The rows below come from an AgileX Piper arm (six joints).
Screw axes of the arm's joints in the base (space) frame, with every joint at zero. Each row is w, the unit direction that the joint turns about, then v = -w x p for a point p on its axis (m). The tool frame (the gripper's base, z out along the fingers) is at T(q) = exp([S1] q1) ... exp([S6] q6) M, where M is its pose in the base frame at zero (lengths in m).
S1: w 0 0 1 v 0 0 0
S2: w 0 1 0 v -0.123 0 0
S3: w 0 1 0 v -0.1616 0 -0.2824
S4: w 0.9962 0 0.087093 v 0 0.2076 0
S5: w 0 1 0 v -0.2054 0 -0.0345
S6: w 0.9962 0 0.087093 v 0 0.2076 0
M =
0.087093 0 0.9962 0.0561
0 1 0 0
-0.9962 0 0.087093 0.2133
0 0 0 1
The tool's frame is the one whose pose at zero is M.
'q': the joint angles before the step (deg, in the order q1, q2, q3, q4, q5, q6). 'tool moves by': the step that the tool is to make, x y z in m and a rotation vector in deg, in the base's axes. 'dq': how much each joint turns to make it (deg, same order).
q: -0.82 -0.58 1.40 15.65 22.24 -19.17
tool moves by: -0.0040 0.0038 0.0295 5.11 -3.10 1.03
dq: -0.01 -0.03 -5.57 4.33 2.57 1.00
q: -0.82 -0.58 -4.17 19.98 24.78 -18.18
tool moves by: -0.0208 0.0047 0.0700 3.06 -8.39 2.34
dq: 0.01 0.00 -13.82 2.30 5.57 1.59
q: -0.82 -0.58 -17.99 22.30 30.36 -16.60
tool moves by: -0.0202 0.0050 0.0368 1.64 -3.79 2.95
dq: -0.01 -0.01 -8.23 2.71 4.83 0.20
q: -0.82 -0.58 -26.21 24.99 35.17 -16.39
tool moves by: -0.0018 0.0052 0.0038 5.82 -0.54 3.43
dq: 0.02 0.01 -0.16 6.73 -0.35 0.02
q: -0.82 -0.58 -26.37 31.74 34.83 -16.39
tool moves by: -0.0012 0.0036 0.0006 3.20 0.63 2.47
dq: 0.00 -0.01 0.00 3.96 0.79 0.07
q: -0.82 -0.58 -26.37 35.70 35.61 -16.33
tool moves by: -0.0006 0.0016 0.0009 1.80 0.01 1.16
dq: 0.02 0.00 0.01 2.12 0.03 0.01
